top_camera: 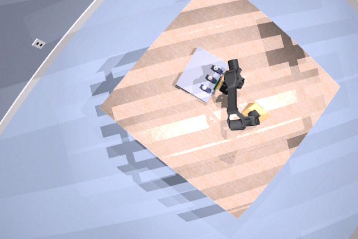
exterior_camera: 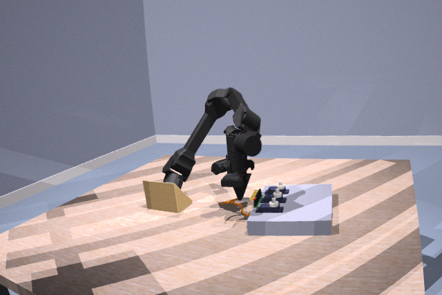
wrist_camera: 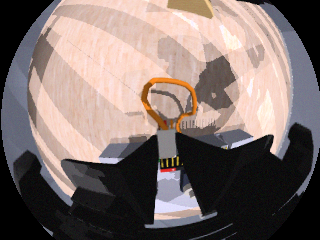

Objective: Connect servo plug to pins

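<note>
Now: gripper tip 4 cm short of the pin strip, 5 cm to the right of it and 1 cm above it. Round my gripper tip: grey printed holder: 19 cm ahead, 8 cm to the left, 5 cm below.
</note>
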